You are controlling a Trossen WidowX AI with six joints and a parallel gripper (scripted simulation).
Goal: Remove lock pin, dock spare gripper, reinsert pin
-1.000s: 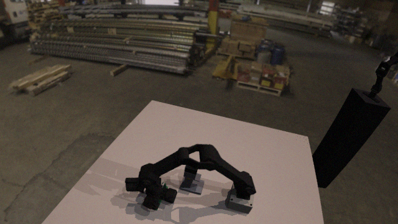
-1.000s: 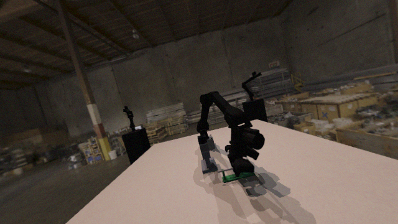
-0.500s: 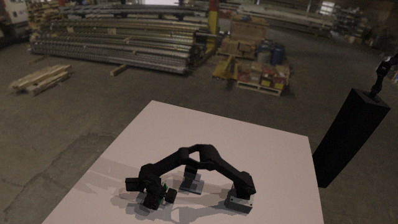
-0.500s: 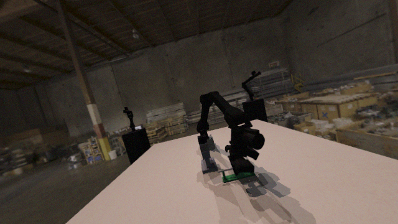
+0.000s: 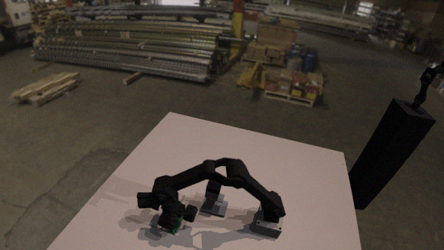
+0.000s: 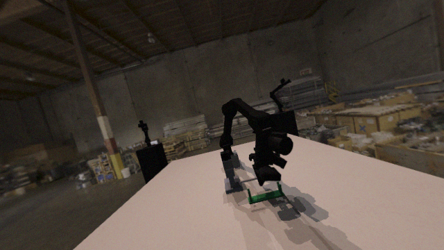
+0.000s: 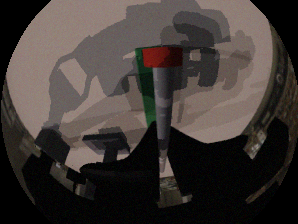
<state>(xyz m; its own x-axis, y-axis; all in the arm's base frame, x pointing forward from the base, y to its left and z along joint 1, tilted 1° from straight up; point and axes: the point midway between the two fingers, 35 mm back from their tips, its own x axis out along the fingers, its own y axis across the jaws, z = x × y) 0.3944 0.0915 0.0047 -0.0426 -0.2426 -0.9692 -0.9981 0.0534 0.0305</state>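
Right now the green cradle is 10 mm to the left of my gripper tip and 30 mm below it. The rest, counted from my gripper tip: grey mount: 130 mm behind, 100 mm to the right; spare gripper: 130 mm behind, 110 mm to the right, 70 mm above.
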